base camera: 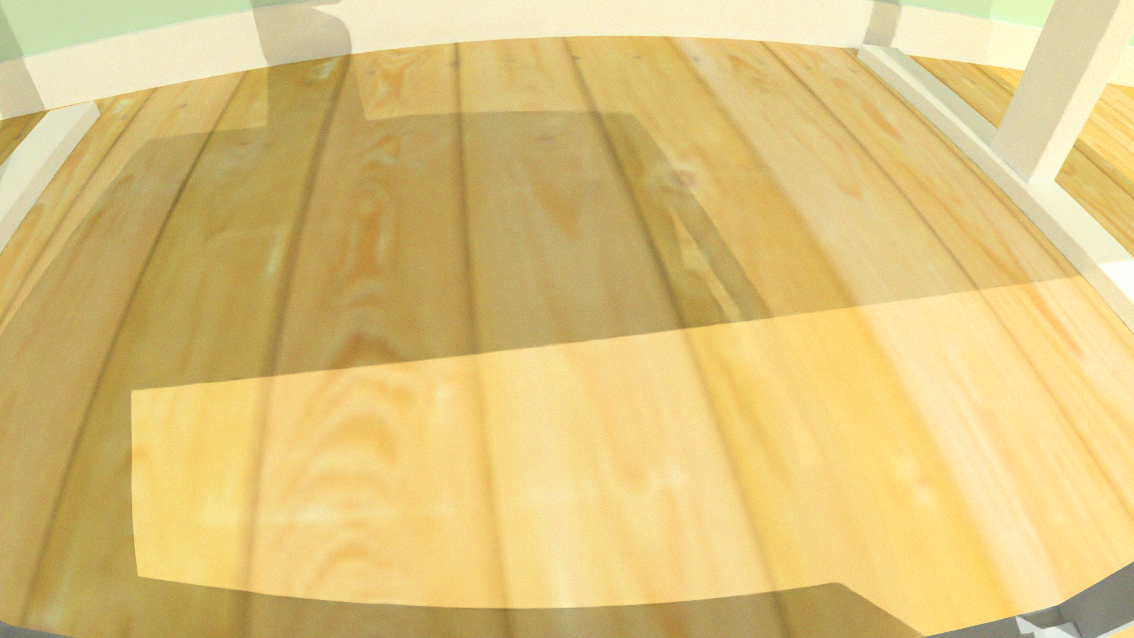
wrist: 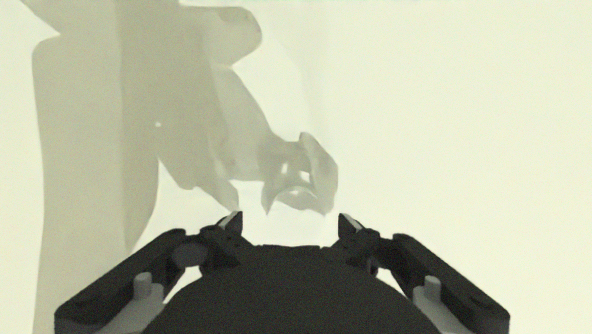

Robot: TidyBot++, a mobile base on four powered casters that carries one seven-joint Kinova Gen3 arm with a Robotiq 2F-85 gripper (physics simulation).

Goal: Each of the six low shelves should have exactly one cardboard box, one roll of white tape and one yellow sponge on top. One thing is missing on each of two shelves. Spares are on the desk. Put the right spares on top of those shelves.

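Observation:
In the wrist view a white tape roll [wrist: 295,189] shows faintly on the white desk top [wrist: 475,125]. A curved rim and the dark crescent of its hole stand out, while its outer edge blends into the white surface. My gripper [wrist: 290,222] is open and empty. In the picture the roll's visible rim lies just beyond the fingertips, near the middle of the gap between them. How far the fingers are above the roll cannot be told. Shadows of the arm and gripper fall over the desk top and across the roll. Low shelves, cardboard boxes and sponges do not show.
In the base view a white upright leg [base camera: 1054,95] stands on a white floor rail [base camera: 983,170] at the right. Another white rail [base camera: 47,158] lies at the left edge. A pale skirting board [base camera: 515,19] and green wall [base camera: 118,19] close off the plank floor [base camera: 555,436].

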